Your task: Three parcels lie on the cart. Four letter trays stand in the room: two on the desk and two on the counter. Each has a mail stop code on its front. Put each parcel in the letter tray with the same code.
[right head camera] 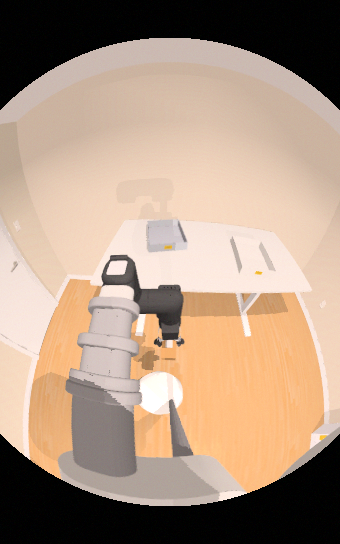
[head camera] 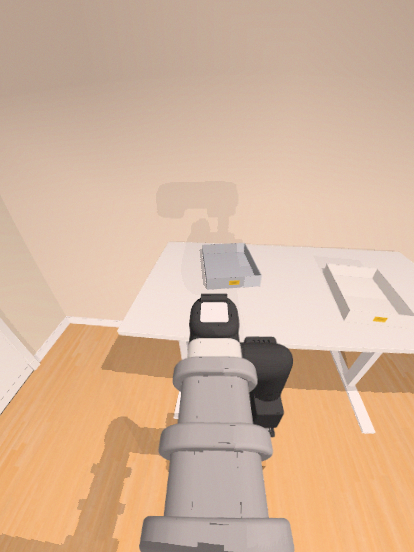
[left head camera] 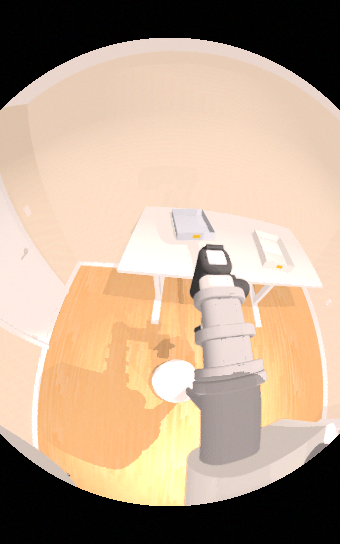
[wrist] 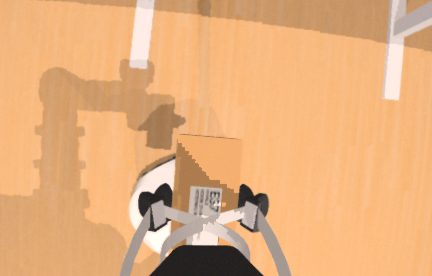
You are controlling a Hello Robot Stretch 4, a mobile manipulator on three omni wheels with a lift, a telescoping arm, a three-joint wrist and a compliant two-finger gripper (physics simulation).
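Frame: origin at the robot's base, x ahead, y left, z up, level; millimetres.
Seen in the pictures: gripper, fingertip midpoint: [right head camera: 168, 343] [wrist: 204, 198]; robot's base, link origin: [right head camera: 159, 391] [left head camera: 174, 379].
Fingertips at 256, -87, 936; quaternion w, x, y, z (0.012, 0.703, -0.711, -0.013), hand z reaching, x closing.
Observation:
Pixels of each thing's middle, then the offset from my fingertips to it, as dx, dy, dz. Level surfaces: height alone.
- brown parcel, body centre: [wrist: 203, 209] [right head camera: 168, 342] -3, +0, +25
- grey-blue letter tray, body centre: [head camera: 228, 263] [right head camera: 164, 233] [left head camera: 190, 222] +759, +3, +19
- white table, surface height: dz -13
- white letter tray, body centre: [head camera: 363, 291] [right head camera: 251, 254] [left head camera: 272, 249] +519, -588, +19
My gripper [right head camera: 169, 342] [wrist: 204, 198] is shut on a brown parcel [right head camera: 168, 353] [wrist: 220, 155] marked E37. The parcel hangs between the fingers above the floor, in front of the table. A grey-blue letter tray [head camera: 217, 283] [left head camera: 185, 236] [right head camera: 156, 247] stands at the left on the white table [head camera: 290, 310] [left head camera: 145, 250] [right head camera: 210, 270]. A white letter tray [head camera: 336, 292] [left head camera: 261, 250] [right head camera: 236, 254] stands at its right. Both trays look empty. Each has a yellow label on its front, too small to read. In the head view the arm hides the gripper's fingers and the parcel.
The table's legs [head camera: 360, 410] [wrist: 141, 40] reach down to the wooden floor. A wall rises behind the table, and a door [left head camera: 15, 280] is at the left. The round white base [left head camera: 174, 380] shows below the arm. A pale object with a yellow label [right head camera: 322, 437] shows at the lower right.

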